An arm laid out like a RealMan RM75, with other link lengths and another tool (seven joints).
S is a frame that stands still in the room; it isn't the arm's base.
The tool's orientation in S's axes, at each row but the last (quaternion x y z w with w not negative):
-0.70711 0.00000 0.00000 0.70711
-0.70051 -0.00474 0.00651 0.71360
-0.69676 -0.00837 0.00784 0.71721
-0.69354 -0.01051 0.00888 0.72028
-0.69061 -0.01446 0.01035 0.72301
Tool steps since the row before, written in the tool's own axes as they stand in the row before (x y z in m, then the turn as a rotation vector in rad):
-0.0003 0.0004 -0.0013 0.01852 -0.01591 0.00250
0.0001 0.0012 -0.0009 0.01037 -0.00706 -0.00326
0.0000 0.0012 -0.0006 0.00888 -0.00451 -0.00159
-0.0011 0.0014 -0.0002 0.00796 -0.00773 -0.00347
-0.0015 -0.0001 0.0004 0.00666 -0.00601 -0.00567
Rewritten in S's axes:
-0.0003 -0.0013 -0.0004 0.01852 0.00250 0.01591
0.0001 -0.0009 -0.0012 0.01044 -0.00322 0.00697
0.0000 -0.0006 -0.0012 0.00891 -0.00152 0.00447
-0.0011 -0.0002 -0.0014 0.00804 -0.00354 0.00762
-0.0015 0.0003 0.0001 0.00683 -0.00570 0.00579

